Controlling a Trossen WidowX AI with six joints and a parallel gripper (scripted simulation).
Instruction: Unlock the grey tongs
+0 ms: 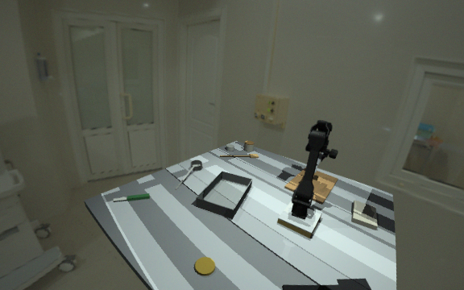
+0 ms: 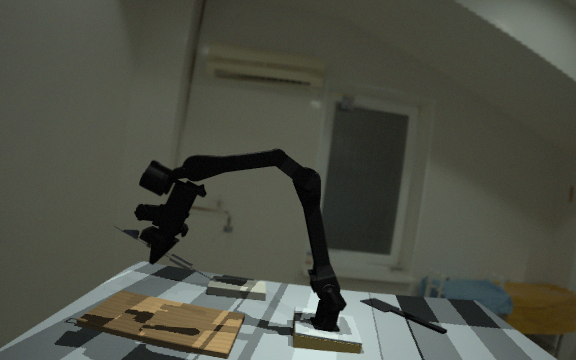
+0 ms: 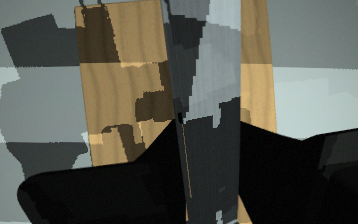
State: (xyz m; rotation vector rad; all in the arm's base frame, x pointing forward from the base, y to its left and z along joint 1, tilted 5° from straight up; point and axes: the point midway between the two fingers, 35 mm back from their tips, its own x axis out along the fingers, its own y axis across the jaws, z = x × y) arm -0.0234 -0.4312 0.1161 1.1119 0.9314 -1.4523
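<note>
Right now the wooden board is 4 cm to the left of my gripper tip and 14 cm below it. Also, from my gripper tip: roasting tin 40 cm ahead, 46 cm to the left, 12 cm below; then jar 58 cm ahead, 21 cm to the right, 12 cm below; then pale block 30 cm behind, 23 cm to the left, 14 cm below.
</note>
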